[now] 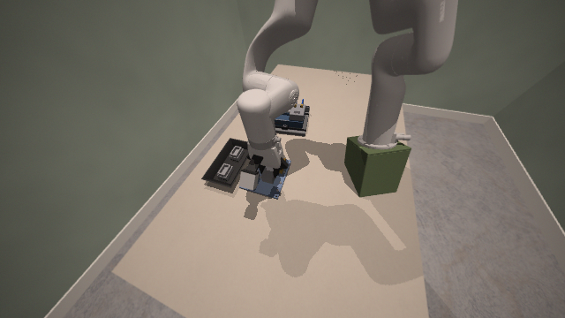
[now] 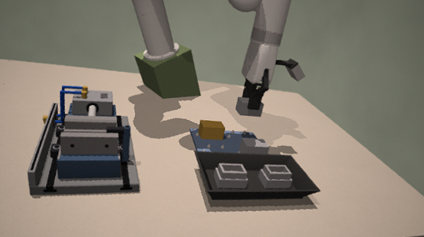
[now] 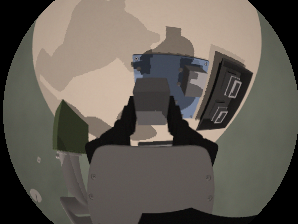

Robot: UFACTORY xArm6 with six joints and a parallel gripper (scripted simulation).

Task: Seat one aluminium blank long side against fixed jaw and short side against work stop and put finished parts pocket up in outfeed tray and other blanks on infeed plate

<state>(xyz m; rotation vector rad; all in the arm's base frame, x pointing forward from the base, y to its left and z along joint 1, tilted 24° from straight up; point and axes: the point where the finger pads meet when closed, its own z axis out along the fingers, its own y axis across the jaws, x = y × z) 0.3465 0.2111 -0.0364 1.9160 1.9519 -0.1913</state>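
Right now my hand is 39 cm to the left of the vise, 9 cm short of it and 9 cm above it. The rest, counted from my hand: brass blank (10 cm below, 9 cm to the right).
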